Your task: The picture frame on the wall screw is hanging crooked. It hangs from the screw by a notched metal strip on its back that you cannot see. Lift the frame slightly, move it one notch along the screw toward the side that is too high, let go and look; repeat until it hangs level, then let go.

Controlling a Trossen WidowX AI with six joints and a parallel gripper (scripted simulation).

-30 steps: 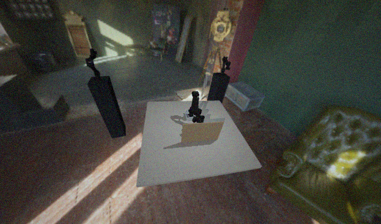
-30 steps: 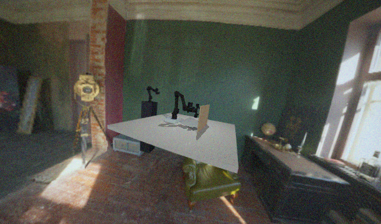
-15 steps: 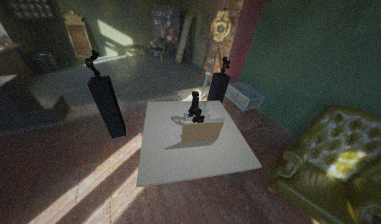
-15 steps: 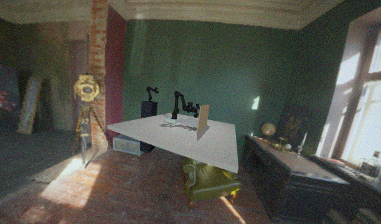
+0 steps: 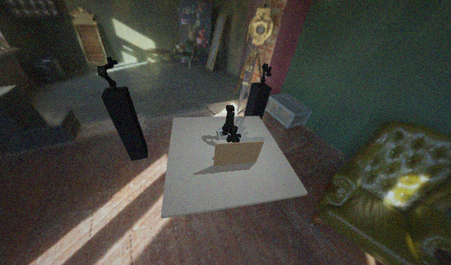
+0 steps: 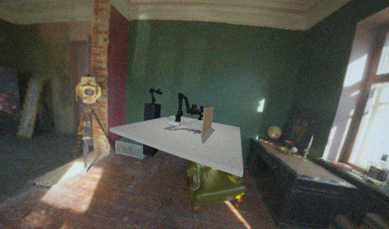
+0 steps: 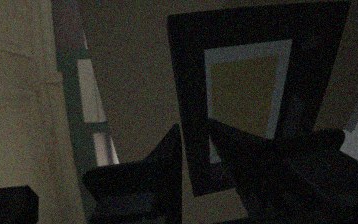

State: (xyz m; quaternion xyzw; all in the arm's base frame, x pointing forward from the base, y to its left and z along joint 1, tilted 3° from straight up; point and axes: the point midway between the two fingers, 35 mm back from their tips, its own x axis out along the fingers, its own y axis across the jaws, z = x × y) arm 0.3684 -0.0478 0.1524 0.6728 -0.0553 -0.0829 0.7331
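The picture frame is 1 cm ahead of my gripper tip, 1 cm to the right of it and 5 cm below it. From my gripper tip the other things lie so: tan wall panel: 2 cm ahead, 6 cm below.
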